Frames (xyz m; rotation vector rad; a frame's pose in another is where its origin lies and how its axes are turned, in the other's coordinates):
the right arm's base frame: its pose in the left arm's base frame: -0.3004 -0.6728 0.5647 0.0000 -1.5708 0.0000
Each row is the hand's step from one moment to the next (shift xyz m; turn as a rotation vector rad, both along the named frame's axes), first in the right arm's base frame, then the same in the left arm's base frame.
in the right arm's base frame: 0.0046 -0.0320 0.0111 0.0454 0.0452 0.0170
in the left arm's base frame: -0.0111 -0.0320 0.0046 -0.0170 0.0452 0.0454
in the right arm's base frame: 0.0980 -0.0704 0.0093 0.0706 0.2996 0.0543
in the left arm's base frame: -0.0093 -0.0704 0.0980 -0.0543 0.2996 0.0706
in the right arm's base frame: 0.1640 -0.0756 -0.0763 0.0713 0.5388 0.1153
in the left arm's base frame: 0.0763 -0.0756 0.1640 -0.1153 0.5388 0.0713
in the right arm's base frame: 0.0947 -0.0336 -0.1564 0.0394 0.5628 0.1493
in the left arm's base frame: 0.1564 -0.0336 0.0947 -0.1493 0.5628 0.0394
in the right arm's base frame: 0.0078 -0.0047 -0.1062 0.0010 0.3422 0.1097
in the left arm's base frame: 0.1062 -0.0047 0.0078 -0.1097 0.3422 0.0010
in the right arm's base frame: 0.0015 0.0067 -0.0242 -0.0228 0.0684 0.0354
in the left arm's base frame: 0.0242 0.0067 0.0015 -0.0354 0.0684 -0.0228
